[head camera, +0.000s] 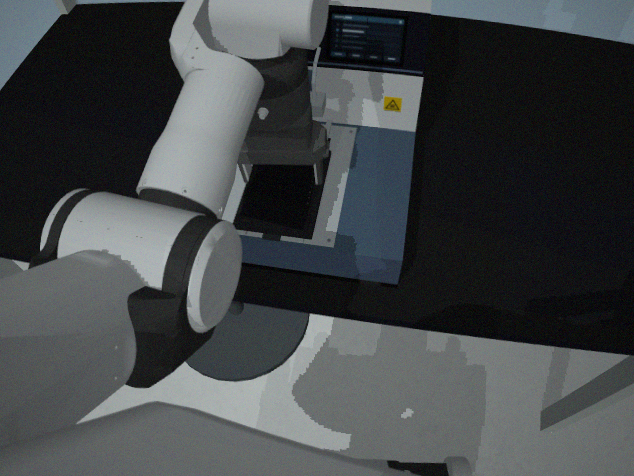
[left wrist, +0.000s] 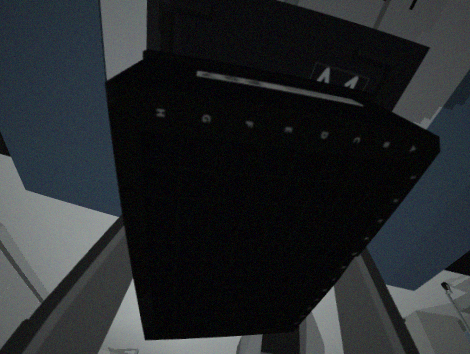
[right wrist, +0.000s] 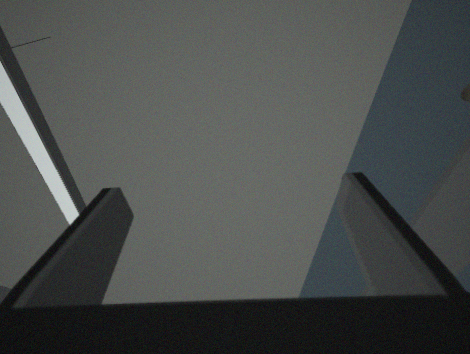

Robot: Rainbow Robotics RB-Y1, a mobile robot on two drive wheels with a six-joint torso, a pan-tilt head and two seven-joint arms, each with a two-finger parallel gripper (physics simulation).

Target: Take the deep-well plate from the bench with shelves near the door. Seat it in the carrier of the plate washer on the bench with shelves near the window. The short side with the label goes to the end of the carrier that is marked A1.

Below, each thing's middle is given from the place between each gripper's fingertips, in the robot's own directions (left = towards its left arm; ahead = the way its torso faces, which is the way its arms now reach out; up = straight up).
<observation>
The black deep-well plate (head camera: 281,194) lies right at my left hand. Also, from my left hand: black carrier (head camera: 259,226) 4 cm below, 1 cm to the left, 1 cm ahead; blue-grey deck (head camera: 369,245) 9 cm below, 4 cm ahead, 1 cm to the left; A1 mark (left wrist: 322,72) 7 cm ahead, 3 cm below, 1 cm to the right.
I see my right gripper 46 cm above the black deep-well plate, 45 cm to the right of it and 16 cm short of it. Round my right hand: black carrier 50 cm below, 45 cm to the left, 17 cm ahead; then blue-grey deck 55 cm below, 45 cm to the left, 20 cm ahead; then A1 mark 50 cm below, 43 cm to the left, 23 cm ahead.
</observation>
